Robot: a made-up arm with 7 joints.
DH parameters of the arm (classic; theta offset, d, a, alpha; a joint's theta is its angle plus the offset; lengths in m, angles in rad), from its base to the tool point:
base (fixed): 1.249 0 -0.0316 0
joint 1: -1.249 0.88 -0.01 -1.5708
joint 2: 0 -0.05 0.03 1.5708
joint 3: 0 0.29 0.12 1.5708
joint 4: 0 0.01 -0.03 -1.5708
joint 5: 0 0.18 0.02 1.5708
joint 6: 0 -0.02 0.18 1.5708
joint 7: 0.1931 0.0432 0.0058 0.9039
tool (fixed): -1.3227 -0.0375 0 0
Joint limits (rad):
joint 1: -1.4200..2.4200
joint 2: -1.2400..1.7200
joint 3: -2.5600..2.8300
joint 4: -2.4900..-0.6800
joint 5: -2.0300..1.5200
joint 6: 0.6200..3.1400
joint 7: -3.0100..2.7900
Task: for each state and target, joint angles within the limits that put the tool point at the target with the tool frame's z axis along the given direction. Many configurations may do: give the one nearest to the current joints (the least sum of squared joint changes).
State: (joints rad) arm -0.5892 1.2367 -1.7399 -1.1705 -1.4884 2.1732 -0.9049
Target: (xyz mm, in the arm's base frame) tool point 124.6 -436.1 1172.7 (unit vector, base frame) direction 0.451 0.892 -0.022
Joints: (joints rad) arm -0.1128 1.7200 -2.2466 -2.0069 -1.8035 1.5426 -1.6013
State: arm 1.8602 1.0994 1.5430 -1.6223 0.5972 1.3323 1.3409
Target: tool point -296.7 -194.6 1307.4 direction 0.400 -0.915 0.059
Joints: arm 2.4200 0.6974 1.9023 -1.2384 1.0729 1.2031 1.8581
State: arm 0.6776 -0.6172 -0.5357 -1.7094 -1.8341 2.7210 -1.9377
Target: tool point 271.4 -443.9 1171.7 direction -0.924 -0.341 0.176
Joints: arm 0.2700 -0.3438 -1.1790 -1.7009 -1.9349 2.1427 -1.9345
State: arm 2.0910 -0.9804 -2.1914 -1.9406 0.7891 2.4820 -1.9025
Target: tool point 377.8 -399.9 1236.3 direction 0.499 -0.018 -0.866
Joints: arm 1.9355 -0.6802 -2.2499 -1.1512 0.3145 2.9648 -2.4478
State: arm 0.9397 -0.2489 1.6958 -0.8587 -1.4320 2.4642 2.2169
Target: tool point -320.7 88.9 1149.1 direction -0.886 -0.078 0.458
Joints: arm 0.7989 -0.1832 1.5865 -1.3444 -1.9662 2.9449 2.2717
